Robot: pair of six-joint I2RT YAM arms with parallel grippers.
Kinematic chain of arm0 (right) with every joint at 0, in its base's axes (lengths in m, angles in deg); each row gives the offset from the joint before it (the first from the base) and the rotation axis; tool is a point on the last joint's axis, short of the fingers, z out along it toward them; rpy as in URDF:
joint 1: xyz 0 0 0.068 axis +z
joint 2: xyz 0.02 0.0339 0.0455 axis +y
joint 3: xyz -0.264 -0.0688 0 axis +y
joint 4: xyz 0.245 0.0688 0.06 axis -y
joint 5: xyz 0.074 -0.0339 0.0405 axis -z
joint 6: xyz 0.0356 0 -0.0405 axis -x
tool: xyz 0 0 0 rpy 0 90 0
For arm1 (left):
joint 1: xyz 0 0 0.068 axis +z
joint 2: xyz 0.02 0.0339 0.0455 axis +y
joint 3: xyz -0.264 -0.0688 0 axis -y
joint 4: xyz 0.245 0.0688 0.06 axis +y
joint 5: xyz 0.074 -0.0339 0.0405 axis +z
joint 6: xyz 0.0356 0 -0.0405 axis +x
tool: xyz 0 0 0 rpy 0 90 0
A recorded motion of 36 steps. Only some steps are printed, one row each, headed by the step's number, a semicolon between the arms.
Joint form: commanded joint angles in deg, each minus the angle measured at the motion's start. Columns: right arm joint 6, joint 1, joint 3, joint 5, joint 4, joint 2; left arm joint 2, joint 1, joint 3, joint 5, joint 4, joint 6.
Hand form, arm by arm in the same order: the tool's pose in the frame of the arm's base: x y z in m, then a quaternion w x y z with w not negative. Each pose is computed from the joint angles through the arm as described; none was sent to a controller.
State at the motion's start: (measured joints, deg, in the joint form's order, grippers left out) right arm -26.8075 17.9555 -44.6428 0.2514 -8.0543 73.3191; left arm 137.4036 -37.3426 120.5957 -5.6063 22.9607 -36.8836
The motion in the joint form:
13: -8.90 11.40 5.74 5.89 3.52 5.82; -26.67 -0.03 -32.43 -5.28 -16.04 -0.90
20: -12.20 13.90 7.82 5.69 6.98 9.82; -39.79 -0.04 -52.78 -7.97 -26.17 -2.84
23: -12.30 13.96 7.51 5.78 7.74 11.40; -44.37 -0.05 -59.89 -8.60 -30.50 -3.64
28: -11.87 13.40 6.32 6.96 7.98 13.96; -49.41 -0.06 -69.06 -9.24 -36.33 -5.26
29: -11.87 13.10 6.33 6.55 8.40 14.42; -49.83 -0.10 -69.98 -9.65 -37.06 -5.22
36: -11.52 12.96 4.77 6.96 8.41 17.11; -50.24 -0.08 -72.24 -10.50 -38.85 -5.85
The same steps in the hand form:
13: 0.2404 0.1309 0.1833 0.35032 0.07164 0.91923 0.16480; 0.3596 -0.2831 0.2681 0.34755 0.04471 0.86006 -0.37083
20: 0.2356 0.1421 0.1594 0.32364 0.07682 0.92742 0.17101; 0.3084 -0.2462 0.2569 0.34545 0.04485 0.84589 -0.40389
23: 0.2385 0.1441 0.1548 0.32049 0.07731 0.92896 0.16838; 0.2899 -0.2326 0.2513 0.35031 0.04377 0.83744 -0.41721
28: 0.2459 0.1446 0.1493 0.31985 0.08166 0.93160 0.15216; 0.2671 -0.2157 0.2375 0.35120 0.03694 0.82956 -0.43258
29: 0.2473 0.1440 0.1476 0.31807 0.08285 0.93182 0.15387; 0.2647 -0.2145 0.2358 0.35048 0.03976 0.82813 -0.43564
36: 0.2545 0.1472 0.1424 0.31315 0.08202 0.93508 0.14434; 0.2601 -0.2115 0.2283 0.34343 0.03909 0.82797 -0.44157

